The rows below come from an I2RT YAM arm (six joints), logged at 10 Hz.
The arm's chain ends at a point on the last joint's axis. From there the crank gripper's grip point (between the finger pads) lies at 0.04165 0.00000 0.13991 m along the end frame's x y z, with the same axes.
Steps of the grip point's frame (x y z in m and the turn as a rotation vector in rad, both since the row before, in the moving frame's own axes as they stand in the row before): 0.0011 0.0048 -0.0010 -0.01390 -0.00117 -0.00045; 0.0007 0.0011 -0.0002 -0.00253 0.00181 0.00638; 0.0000 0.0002 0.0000 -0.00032 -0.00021 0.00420; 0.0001 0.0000 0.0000 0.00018 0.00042 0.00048; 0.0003 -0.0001 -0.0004 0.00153 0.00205 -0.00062; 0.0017 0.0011 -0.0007 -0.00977 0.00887 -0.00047; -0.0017 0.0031 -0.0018 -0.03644 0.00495 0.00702; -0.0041 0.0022 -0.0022 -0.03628 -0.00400 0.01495
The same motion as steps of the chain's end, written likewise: 0.0013 0.0029 -0.0010 -0.01390 -0.00117 -0.00045; 0.0004 0.0005 -0.0001 -0.00253 0.00181 0.00638; 0.0000 0.0000 0.0000 -0.00032 -0.00021 0.00420; 0.0000 0.0000 0.0000 0.00018 0.00042 0.00048; 0.0000 0.0001 -0.0003 0.00153 0.00205 -0.00062; 0.0005 -0.0002 -0.0003 -0.00977 0.00887 -0.00047; -0.0024 -0.0023 -0.0015 -0.03644 0.00495 0.00702; -0.0035 -0.0035 -0.0023 -0.03628 -0.00400 0.01495
